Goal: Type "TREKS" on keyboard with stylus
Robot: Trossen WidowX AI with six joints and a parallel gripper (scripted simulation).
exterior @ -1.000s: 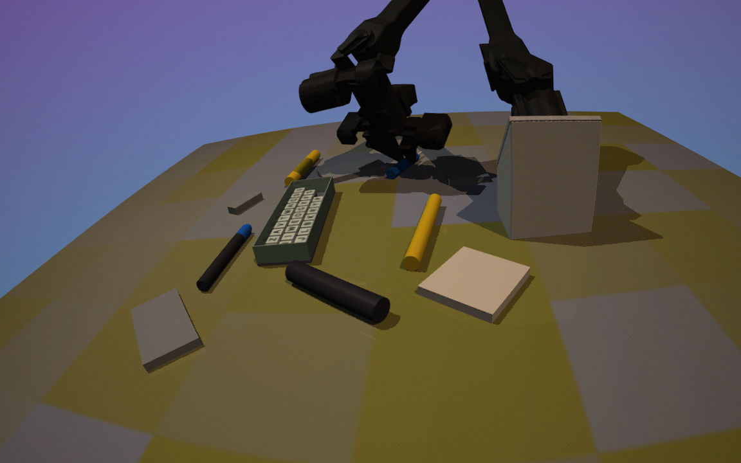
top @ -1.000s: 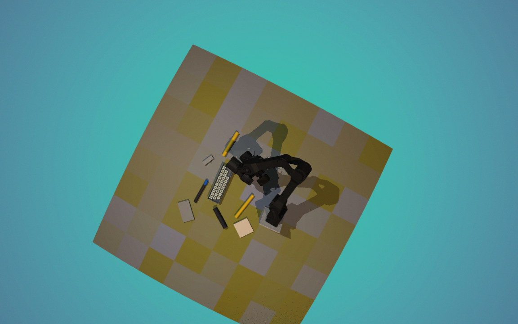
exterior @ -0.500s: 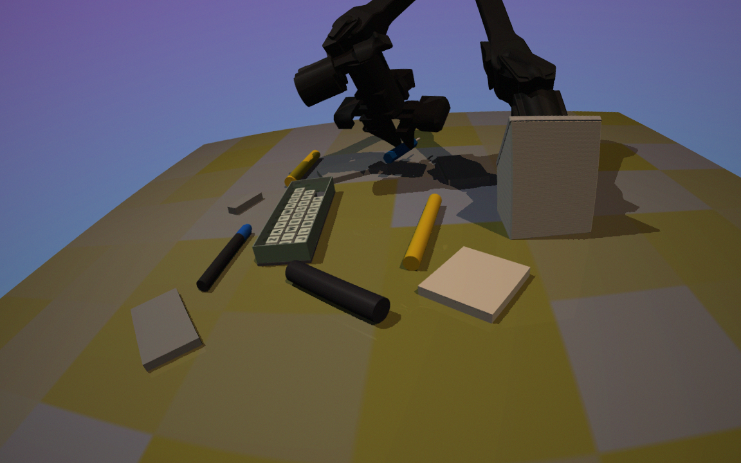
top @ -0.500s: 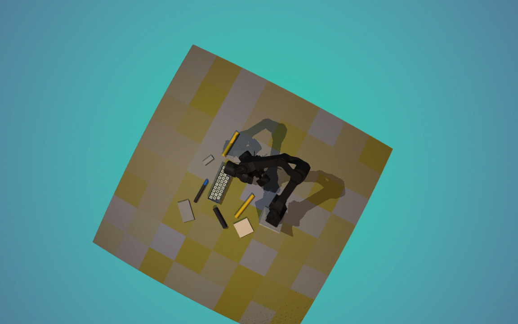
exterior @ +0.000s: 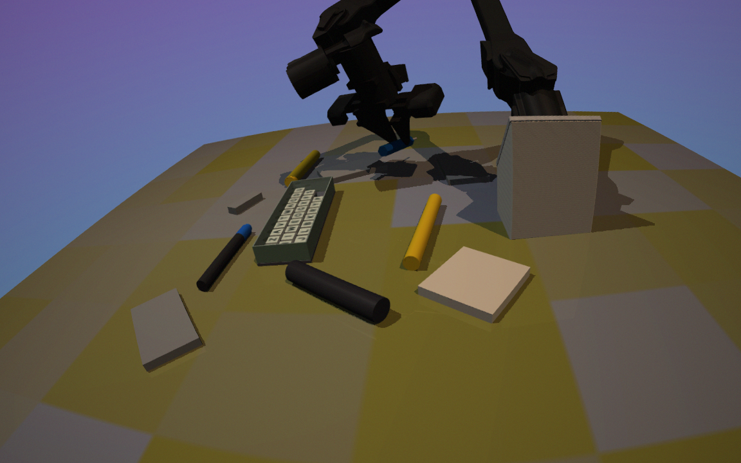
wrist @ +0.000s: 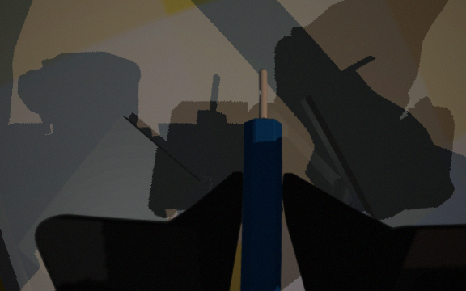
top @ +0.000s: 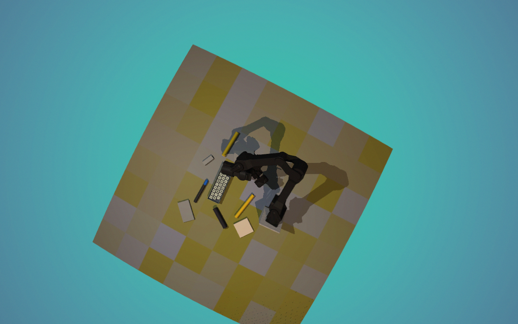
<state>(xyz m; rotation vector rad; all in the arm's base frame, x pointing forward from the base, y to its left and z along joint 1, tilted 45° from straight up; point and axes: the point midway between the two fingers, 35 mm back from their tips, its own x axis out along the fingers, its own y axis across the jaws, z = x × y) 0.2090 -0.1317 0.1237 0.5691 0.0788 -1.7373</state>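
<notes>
My gripper tip is now 1 cm to the left of the blue stylus and 1 cm past it. Also, from my gripper tip: grey stylus tip (4 cm to the right, 2 cm behind); small grey block (25 cm ahead, 11 cm to the left, 4 cm below); yellow cylinder (22 cm to the left, 4 cm below, 4 cm behind).
</notes>
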